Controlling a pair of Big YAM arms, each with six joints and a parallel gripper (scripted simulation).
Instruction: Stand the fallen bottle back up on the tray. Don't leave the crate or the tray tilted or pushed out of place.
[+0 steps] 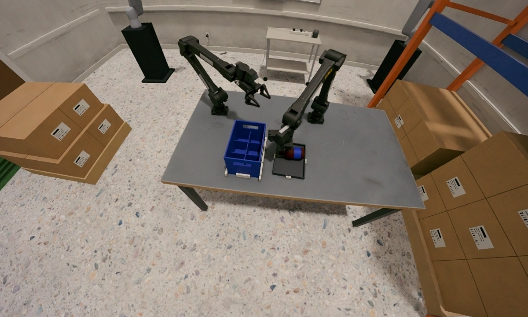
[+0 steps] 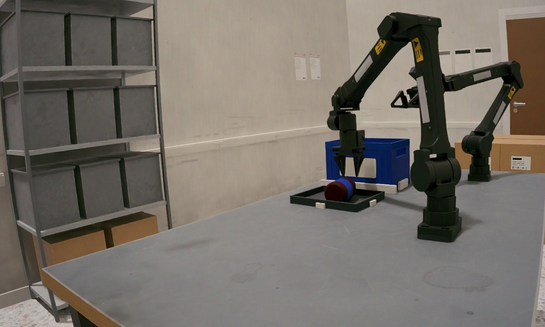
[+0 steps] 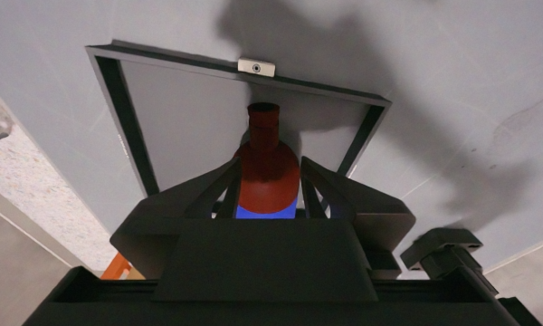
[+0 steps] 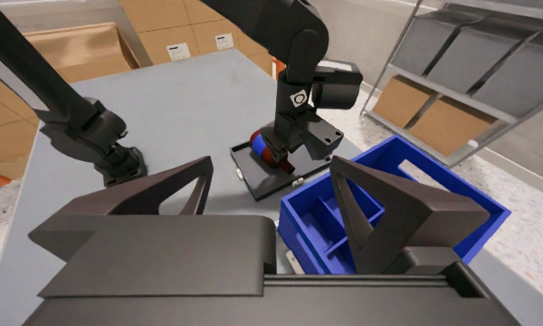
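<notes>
Right now the bottle is 4 cm to the left of my left hand and 4 cm below it. The rest, counted from my left hand: blue crate (3 cm ahead, 22 cm to the right); then black tray (2 cm ahead, 5 cm to the left, 7 cm below).
</notes>
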